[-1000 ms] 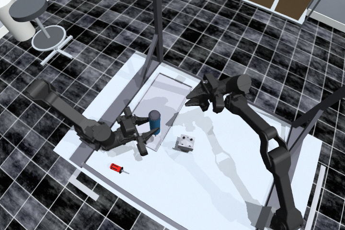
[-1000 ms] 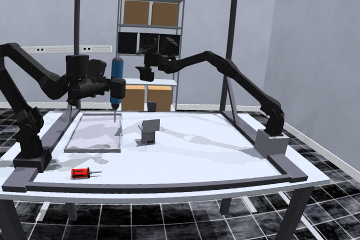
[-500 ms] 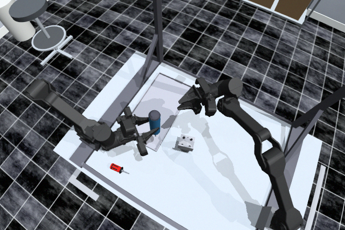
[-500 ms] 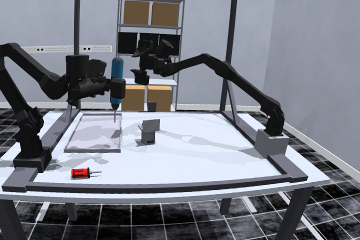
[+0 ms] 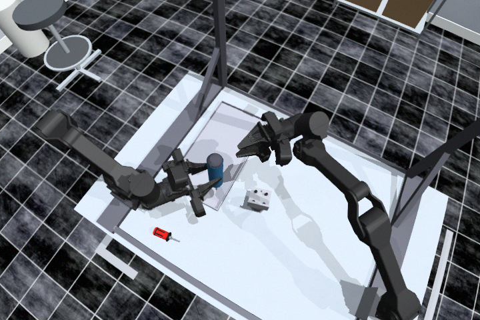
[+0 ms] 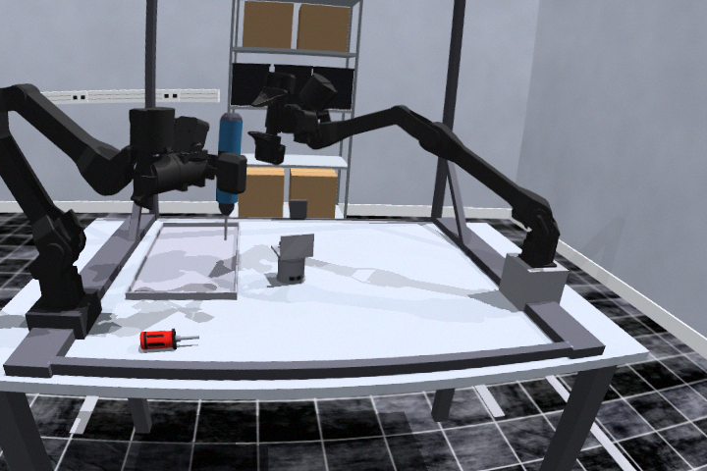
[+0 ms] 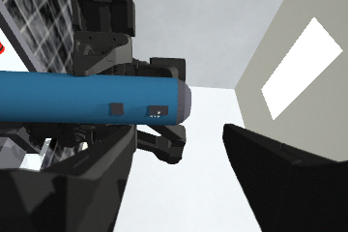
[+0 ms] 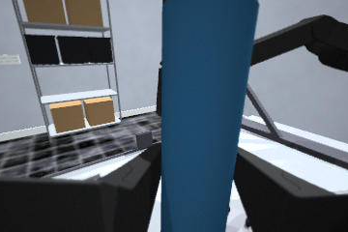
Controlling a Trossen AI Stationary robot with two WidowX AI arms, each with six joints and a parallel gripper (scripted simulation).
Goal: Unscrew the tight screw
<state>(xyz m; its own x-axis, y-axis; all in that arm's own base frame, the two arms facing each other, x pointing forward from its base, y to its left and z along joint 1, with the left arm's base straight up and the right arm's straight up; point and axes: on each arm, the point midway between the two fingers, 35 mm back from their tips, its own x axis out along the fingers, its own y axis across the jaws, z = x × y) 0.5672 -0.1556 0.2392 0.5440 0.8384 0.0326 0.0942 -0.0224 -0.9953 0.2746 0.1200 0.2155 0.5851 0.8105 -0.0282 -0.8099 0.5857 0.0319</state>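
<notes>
My right gripper is now 40 mm above the electric screwdriver, 30 mm past it and 20 mm to the right of it. From my right hand the other things lie so: bit 130 mm below, 20 mm behind, 10 mm to the left; joint module 230 mm below, 140 mm to the left, 70 mm behind; bracket 190 mm below, 150 mm to the left, 70 mm behind.
</notes>
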